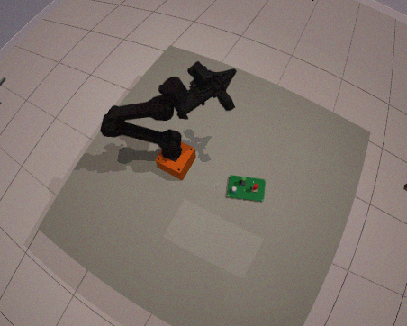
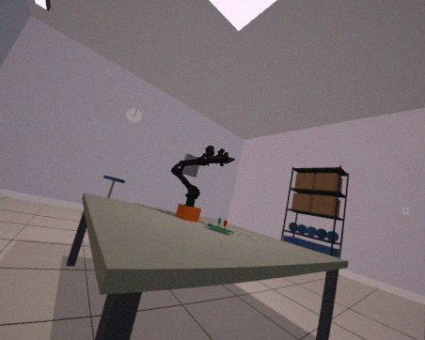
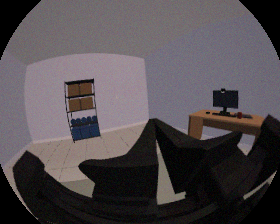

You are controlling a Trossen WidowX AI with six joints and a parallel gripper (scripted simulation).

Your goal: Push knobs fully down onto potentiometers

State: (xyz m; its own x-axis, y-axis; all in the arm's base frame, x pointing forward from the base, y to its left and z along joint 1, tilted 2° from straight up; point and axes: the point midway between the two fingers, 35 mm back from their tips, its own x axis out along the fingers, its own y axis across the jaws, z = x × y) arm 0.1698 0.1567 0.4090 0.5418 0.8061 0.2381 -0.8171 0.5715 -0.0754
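The green round knob is 13 cm ahead of my gripper tip, 15 cm to the right of it and 46 cm below it. From my gripper tip the other things lie so: red knob 19 cm ahead, 16 cm to the right, 46 cm below.
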